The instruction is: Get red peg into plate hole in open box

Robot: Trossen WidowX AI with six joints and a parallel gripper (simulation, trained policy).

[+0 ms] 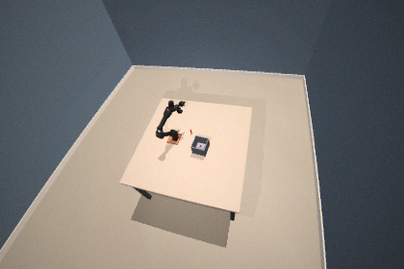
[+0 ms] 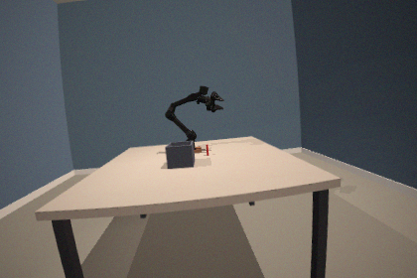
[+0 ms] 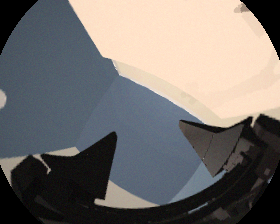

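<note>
The red peg is 320 mm below my gripper tip, 150 mm to the right of it and 110 mm ahead of it.
</note>
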